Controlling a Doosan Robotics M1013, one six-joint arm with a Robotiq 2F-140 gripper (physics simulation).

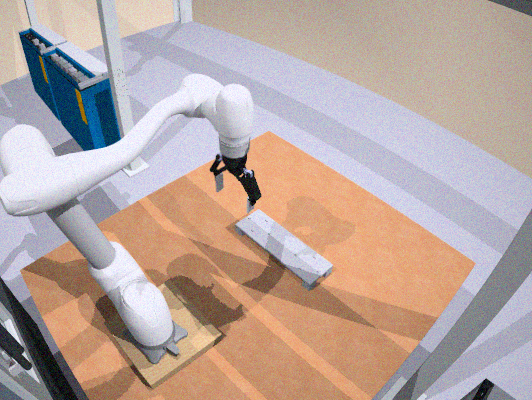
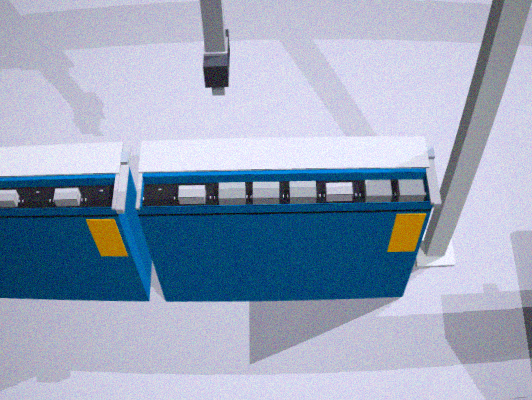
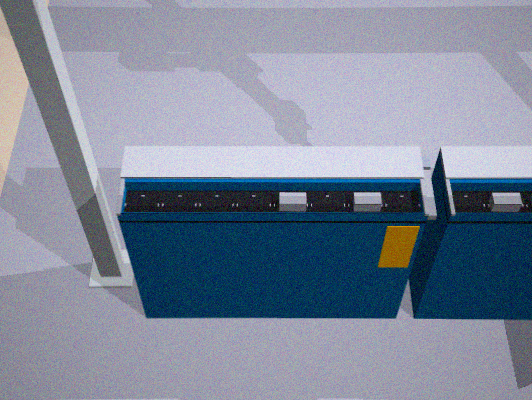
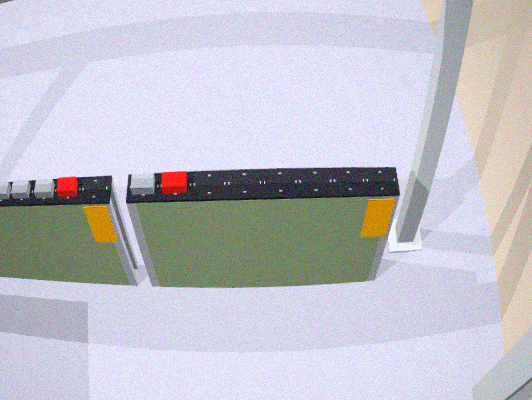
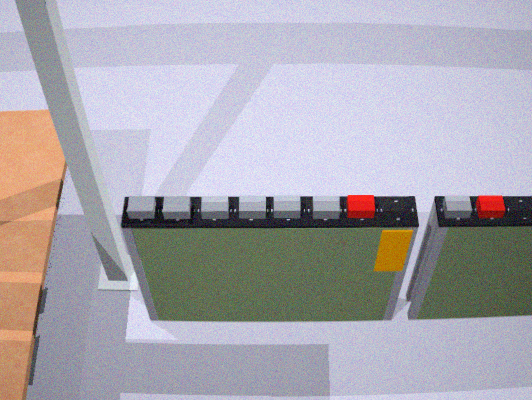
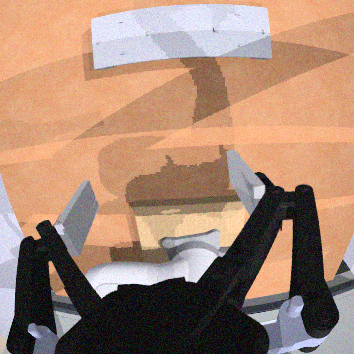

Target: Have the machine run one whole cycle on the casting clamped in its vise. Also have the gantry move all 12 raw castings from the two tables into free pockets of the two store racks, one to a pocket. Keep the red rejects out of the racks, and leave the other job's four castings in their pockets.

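Places are measured from the arm's base along level axes (x up, y ahead, z left), in centimetres.
Where they show: gripper, between the fingertips: (image 1: 234, 199) (image 6: 158, 180); arm's base, origin of its link: (image 1: 155, 334) (image 6: 194, 253).
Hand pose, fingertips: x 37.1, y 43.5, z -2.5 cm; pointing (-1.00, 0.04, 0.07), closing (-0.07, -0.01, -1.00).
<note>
Each offset is from my fingertips to the top centre of the thing. Level surfaces: height alone.
The gripper (image 1: 234, 194) (image 6: 162, 200) is open and empty, above the floor near a grey bench. Rack A (image 2: 280, 255) holds a row of several castings; its leftmost pocket is free. Two lighter castings (image 2: 192, 194) (image 2: 339, 191) sit lower among them. Rack B (image 3: 265, 270) holds two light castings (image 3: 292, 201) (image 3: 367, 201); its other pockets are free. Table A (image 4: 260, 240) bears one grey casting (image 4: 142, 184) and a red reject (image 4: 174, 183) at its left end. Table B (image 5: 265, 275) bears several grey castings {dx -31.1, dy +2.1, dz -141.4 cm} (image 5: 215, 207) and a red reject {dx -31.1, dy -5.2, dz -196.2 cm} (image 5: 361, 206). The machine's vise and its casting do not show.
The gantry's hanging column (image 2: 212, 25) ends in a dark head with a small grey tip, beyond rack A. Gantry posts (image 2: 470, 125) (image 3: 62, 140) (image 4: 432, 125) (image 5: 75, 140) stand near the racks and tables. The grey bench {dx -36.1 cm} (image 1: 285, 245) (image 6: 180, 37) stands on the orange floor.
</note>
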